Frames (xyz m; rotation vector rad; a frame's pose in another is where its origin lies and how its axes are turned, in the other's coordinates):
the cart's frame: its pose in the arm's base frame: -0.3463 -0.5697 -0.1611 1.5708 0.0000 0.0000
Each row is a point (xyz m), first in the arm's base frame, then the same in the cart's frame.
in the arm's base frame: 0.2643 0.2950 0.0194
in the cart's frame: 0.6106 0.1805 -0.8647
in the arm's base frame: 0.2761 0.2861 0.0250
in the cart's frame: 0.6224 0.1861 -0.8558
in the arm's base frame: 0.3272 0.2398 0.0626
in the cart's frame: 0.6735 0.2237 -0.8095
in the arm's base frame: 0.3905 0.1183 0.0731
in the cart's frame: 0.7368 0.2342 -0.6880
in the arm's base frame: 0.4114 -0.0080 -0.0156
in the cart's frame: 0.7577 0.1455 -0.5617
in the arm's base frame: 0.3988 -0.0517 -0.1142
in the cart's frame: 0.7451 0.0469 -0.5180
